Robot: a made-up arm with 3 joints.
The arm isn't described. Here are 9 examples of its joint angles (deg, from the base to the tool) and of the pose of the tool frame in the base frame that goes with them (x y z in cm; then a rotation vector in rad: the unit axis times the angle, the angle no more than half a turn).
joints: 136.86 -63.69 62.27
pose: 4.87 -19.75 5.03 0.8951 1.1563 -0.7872
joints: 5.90 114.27 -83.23
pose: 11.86 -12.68 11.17 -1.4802 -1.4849 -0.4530
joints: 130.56 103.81 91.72
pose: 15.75 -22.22 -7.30 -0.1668 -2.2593 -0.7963
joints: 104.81 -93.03 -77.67
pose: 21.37 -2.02 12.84 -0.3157 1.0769 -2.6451
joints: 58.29 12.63 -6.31
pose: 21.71 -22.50 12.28 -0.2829 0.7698 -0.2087
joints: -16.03 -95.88 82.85
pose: 38.23 -4.42 10.01 1.6449 -1.3682 1.4643
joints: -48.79 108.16 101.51
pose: 30.86 -13.33 24.18 -1.0941 0.7560 0.6693
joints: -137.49 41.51 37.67
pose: 15.72 -27.20 10.29 -0.1886 -2.2169 0.2430
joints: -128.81 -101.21 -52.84
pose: 22.42 -1.31 4.84 2.0447 -0.2966 1.6289
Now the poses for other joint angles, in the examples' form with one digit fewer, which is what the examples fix.
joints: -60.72 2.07 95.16
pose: 32.0 -12.1 22.9 -0.292 -0.839 1.789
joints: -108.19 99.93 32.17
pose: 4.7 -20.0 12.8 -0.769 -1.240 -0.508
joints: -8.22 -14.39 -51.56
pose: 13.4 -14.5 3.7 0.562 -0.262 -0.871
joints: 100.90 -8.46 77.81
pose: 16.9 -23.4 -5.0 0.966 1.555 0.385
